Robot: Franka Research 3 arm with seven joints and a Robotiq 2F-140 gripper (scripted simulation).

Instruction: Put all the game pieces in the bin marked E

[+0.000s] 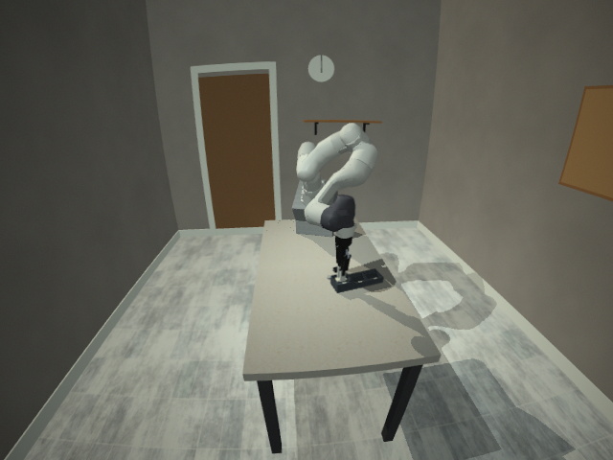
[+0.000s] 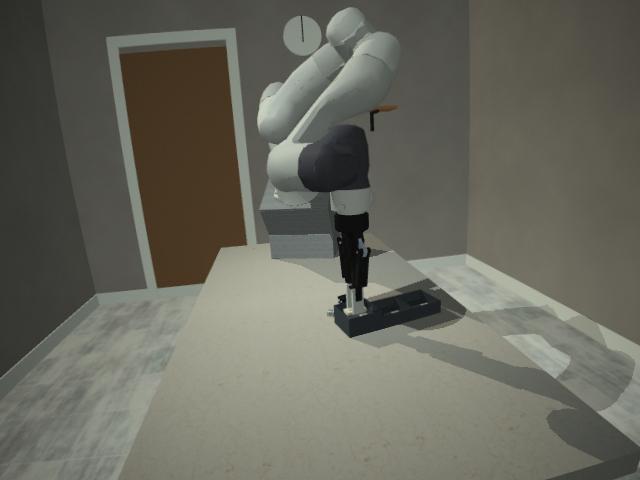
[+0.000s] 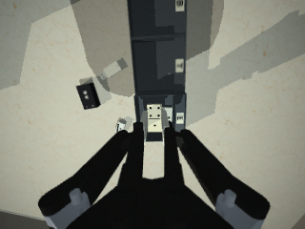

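Now: hand 50 mm above the black die, 10 mm to the right of it and 10 mm past it. Round my hand: dark three-part bin 80 mm to the left, 40 mm below, 10 mm behind; then black box 130 mm behind, 60 mm below, 10 mm to the right; then white usb stick 100 mm behind, 60 mm to the left, 60 mm below.
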